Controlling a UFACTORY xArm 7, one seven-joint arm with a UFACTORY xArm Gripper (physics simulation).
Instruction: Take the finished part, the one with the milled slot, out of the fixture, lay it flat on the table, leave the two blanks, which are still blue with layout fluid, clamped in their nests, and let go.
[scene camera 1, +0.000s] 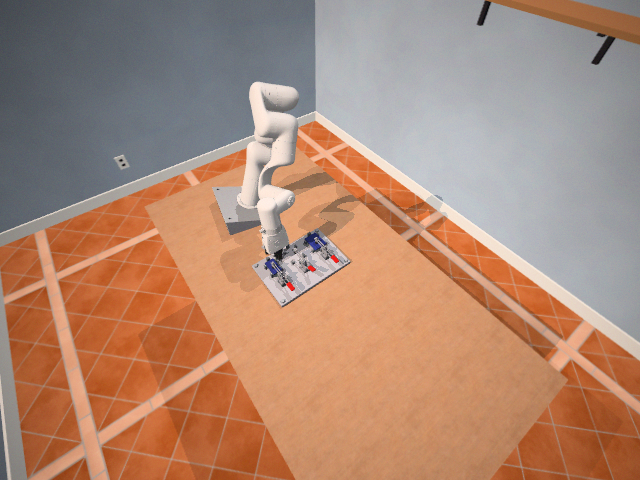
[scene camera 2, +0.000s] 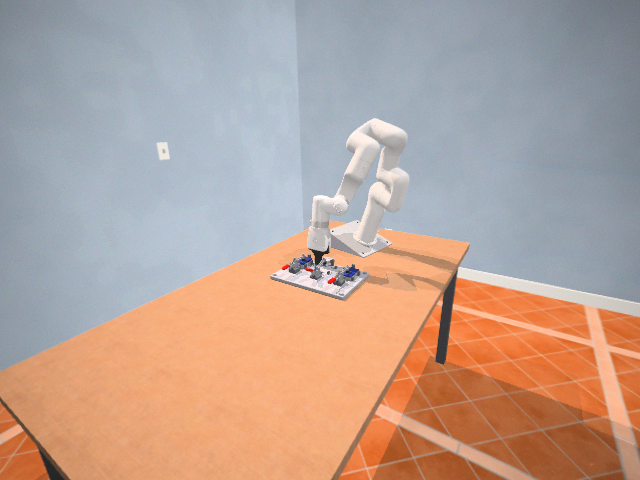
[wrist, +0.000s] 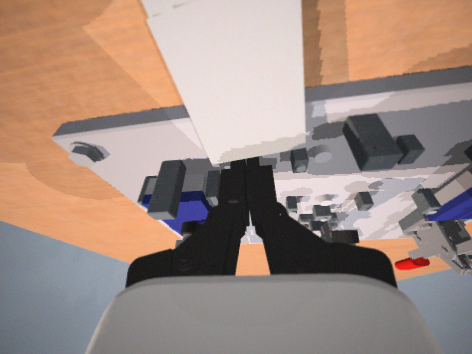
In view: my gripper (wrist: 247, 163), a finished part (wrist: 241, 78), a fixture plate (wrist: 425, 104) and a dark post (wrist: 371, 144).
